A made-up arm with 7 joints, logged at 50 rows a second.
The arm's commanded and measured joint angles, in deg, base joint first. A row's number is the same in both.
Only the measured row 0 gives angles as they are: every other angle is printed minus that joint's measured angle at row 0.
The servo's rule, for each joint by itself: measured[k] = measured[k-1] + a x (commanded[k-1-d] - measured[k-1]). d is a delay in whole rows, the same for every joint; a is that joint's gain. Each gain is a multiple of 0.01, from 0.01 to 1. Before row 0 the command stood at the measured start. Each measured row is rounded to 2 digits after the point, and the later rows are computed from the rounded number. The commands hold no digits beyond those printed.
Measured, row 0: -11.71 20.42 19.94 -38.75 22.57 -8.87 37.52
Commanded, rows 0 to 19: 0.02 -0.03 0.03 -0.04 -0.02 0.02 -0.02; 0.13 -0.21 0.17 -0.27 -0.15 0.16 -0.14; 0.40 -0.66 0.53 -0.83 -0.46 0.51 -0.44; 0.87 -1.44 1.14 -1.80 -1.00 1.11 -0.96; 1.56 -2.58 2.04 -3.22 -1.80 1.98 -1.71; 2.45 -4.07 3.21 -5.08 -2.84 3.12 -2.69; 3.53 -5.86 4.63 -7.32 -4.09 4.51 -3.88; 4.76 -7.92 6.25 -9.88 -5.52 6.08 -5.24; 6.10 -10.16 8.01 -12.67 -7.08 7.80 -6.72; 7.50 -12.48 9.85 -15.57 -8.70 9.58 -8.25; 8.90 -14.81 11.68 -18.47 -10.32 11.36 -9.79; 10.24 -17.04 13.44 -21.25 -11.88 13.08 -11.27; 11.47 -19.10 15.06 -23.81 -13.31 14.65 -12.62; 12.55 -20.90 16.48 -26.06 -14.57 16.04 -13.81; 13.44 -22.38 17.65 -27.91 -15.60 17.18 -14.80; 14.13 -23.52 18.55 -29.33 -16.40 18.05 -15.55; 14.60 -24.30 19.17 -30.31 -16.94 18.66 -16.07; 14.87 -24.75 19.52 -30.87 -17.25 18.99 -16.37; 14.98 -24.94 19.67 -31.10 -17.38 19.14 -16.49; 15.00 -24.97 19.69 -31.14 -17.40 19.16 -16.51
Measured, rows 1 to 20: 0.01 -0.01 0.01 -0.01 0.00 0.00 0.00; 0.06 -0.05 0.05 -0.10 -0.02 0.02 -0.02; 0.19 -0.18 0.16 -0.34 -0.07 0.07 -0.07; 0.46 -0.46 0.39 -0.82 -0.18 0.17 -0.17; 0.89 -0.93 0.77 -1.61 -0.37 0.35 -0.34; 1.50 -1.62 1.33 -2.76 -0.67 0.63 -0.60; 2.29 -2.55 2.09 -4.26 -1.08 1.02 -0.96; 3.25 -3.73 3.05 -6.11 -1.61 1.53 -1.43; 4.36 -5.14 4.19 -8.27 -2.27 2.16 -2.01; 5.58 -6.75 5.49 -10.68 -3.04 2.90 -2.70; 6.87 -8.52 6.91 -13.25 -3.91 3.75 -3.48; 8.18 -10.39 8.41 -15.89 -4.87 4.68 -4.34; 9.46 -12.31 9.94 -18.50 -5.88 5.68 -5.25; 10.67 -14.20 11.44 -20.99 -6.92 6.72 -6.19; 11.75 -16.00 12.87 -23.27 -7.96 7.77 -7.14; 12.68 -17.65 14.18 -25.27 -8.97 8.80 -8.07; 13.43 -19.11 15.33 -26.93 -9.93 9.79 -8.95; 13.99 -20.35 16.29 -28.23 -10.81 10.71 -9.77; 14.38 -21.36 17.07 -29.18 -11.60 11.55 -10.51; 14.62 -22.15 17.67 -29.83 -12.30 12.31 -11.17
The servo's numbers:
d 0
a 0.39 0.22 0.23 0.33 0.12 0.10 0.11

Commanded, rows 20 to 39: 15.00 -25.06 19.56 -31.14 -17.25 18.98 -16.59; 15.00 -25.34 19.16 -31.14 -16.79 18.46 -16.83; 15.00 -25.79 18.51 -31.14 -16.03 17.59 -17.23; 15.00 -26.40 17.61 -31.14 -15.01 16.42 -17.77; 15.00 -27.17 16.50 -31.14 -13.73 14.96 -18.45; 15.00 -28.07 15.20 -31.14 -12.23 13.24 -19.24; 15.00 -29.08 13.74 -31.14 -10.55 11.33 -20.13; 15.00 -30.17 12.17 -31.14 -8.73 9.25 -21.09; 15.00 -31.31 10.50 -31.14 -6.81 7.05 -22.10; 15.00 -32.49 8.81 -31.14 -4.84 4.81 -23.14; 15.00 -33.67 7.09 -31.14 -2.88 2.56 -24.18; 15.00 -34.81 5.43 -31.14 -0.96 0.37 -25.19; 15.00 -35.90 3.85 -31.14 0.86 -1.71 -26.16; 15.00 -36.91 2.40 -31.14 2.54 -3.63 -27.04; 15.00 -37.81 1.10 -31.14 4.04 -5.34 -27.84; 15.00 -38.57 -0.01 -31.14 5.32 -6.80 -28.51; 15.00 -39.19 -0.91 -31.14 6.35 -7.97 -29.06; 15.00 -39.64 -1.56 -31.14 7.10 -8.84 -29.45; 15.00 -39.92 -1.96 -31.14 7.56 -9.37 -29.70; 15.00 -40.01 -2.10 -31.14 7.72 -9.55 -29.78
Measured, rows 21 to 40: 14.77 -22.79 18.10 -30.26 -12.89 12.98 -11.77; 14.86 -23.35 18.34 -30.55 -13.36 13.53 -12.33; 14.91 -23.89 18.38 -30.74 -13.68 13.94 -12.87; 14.95 -24.44 18.20 -30.87 -13.84 14.19 -13.41; 14.97 -25.04 17.81 -30.96 -13.83 14.27 -13.96; 14.98 -25.71 17.21 -31.02 -13.64 14.17 -14.54; 14.99 -26.45 16.41 -31.06 -13.27 13.89 -15.15; 14.99 -27.27 15.43 -31.09 -12.73 13.43 -15.80; 14.99 -28.16 14.30 -31.11 -12.02 12.79 -16.49; 14.99 -29.11 13.04 -31.12 -11.16 11.99 -17.22; 14.99 -30.11 11.67 -31.13 -10.17 11.05 -17.99; 14.99 -31.14 10.23 -31.13 -9.06 9.98 -18.78; 14.99 -32.19 8.76 -31.13 -7.87 8.81 -19.59; 14.99 -33.23 7.30 -31.13 -6.62 7.57 -20.41; 14.99 -34.24 5.87 -31.13 -5.34 6.28 -21.23; 14.99 -35.19 4.52 -31.13 -4.06 4.97 -22.03; 14.99 -36.07 3.27 -31.13 -2.81 3.68 -22.80; 14.99 -36.86 2.16 -31.13 -1.62 2.43 -23.53; 14.99 -37.53 1.21 -31.13 -0.52 1.25 -24.21; 14.99 -38.08 0.45 -31.13 0.47 0.17 -24.82
